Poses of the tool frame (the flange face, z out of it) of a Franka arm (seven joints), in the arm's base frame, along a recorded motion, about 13 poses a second.
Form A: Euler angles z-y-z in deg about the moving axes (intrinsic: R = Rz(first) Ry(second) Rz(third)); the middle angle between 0 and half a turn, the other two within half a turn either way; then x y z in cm.
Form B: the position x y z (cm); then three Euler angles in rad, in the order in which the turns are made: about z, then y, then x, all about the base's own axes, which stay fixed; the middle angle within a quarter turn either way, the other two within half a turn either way. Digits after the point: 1 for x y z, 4 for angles.
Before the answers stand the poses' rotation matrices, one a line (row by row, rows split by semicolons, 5 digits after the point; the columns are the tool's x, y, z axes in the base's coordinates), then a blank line. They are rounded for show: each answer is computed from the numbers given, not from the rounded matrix.
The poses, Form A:
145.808 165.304 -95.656 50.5 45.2 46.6
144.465 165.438 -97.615 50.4 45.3 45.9
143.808 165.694 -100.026 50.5 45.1 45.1
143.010 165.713 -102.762 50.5 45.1 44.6
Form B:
0.48038 0.85159 -0.20984; 0.87671 -0.45942 0.14257; 0.02500 -0.25246 -0.96729
0.47170 0.85769 -0.20460; 0.88113 -0.44973 0.14613; 0.03332 -0.24921 -0.96788
0.44533 0.87288 -0.19942; 0.89433 -0.42294 0.14591; 0.04302 -0.24333 -0.96899
0.41583 0.88783 -0.19711; 0.90781 -0.39222 0.14848; 0.05451 -0.24068 -0.96907

50.5 45.2 46.6 -1.0572 -0.2114 -2.9953
50.4 45.3 45.9 -1.0680 -0.2061 -2.9917
50.5 45.1 45.1 -1.0990 -0.2008 -2.9921
50.5 45.1 44.6 -1.1328 -0.1984 -2.9896

